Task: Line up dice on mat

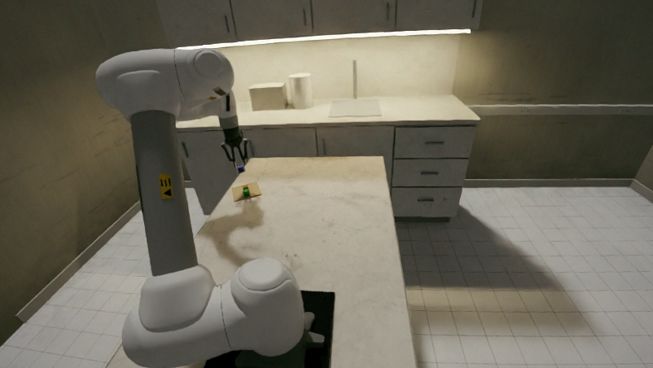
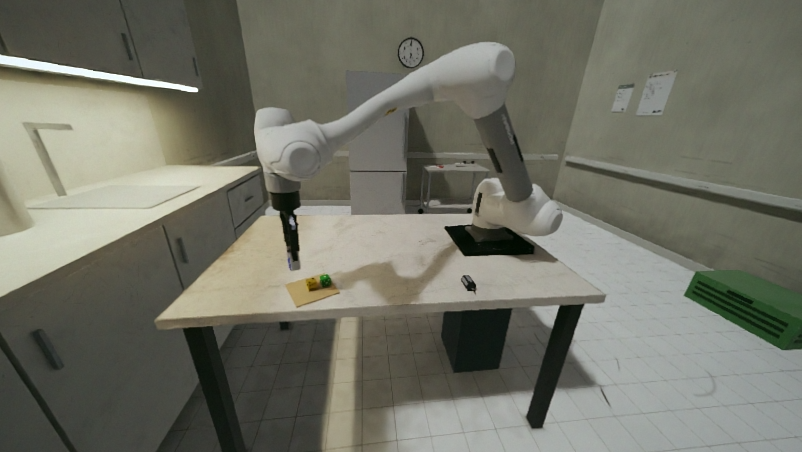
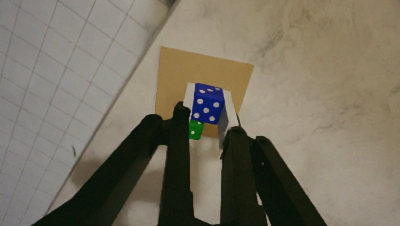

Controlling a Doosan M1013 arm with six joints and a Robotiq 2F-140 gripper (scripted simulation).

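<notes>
My gripper is now 40 mm past the yellow die, 20 mm to the left of it and 110 mm above it. Round my hand: tan mat (40 mm behind, 20 mm to the right, 130 mm below); then green die (80 mm behind, 40 mm to the right, 110 mm below); then blue die (20 mm below).
</notes>
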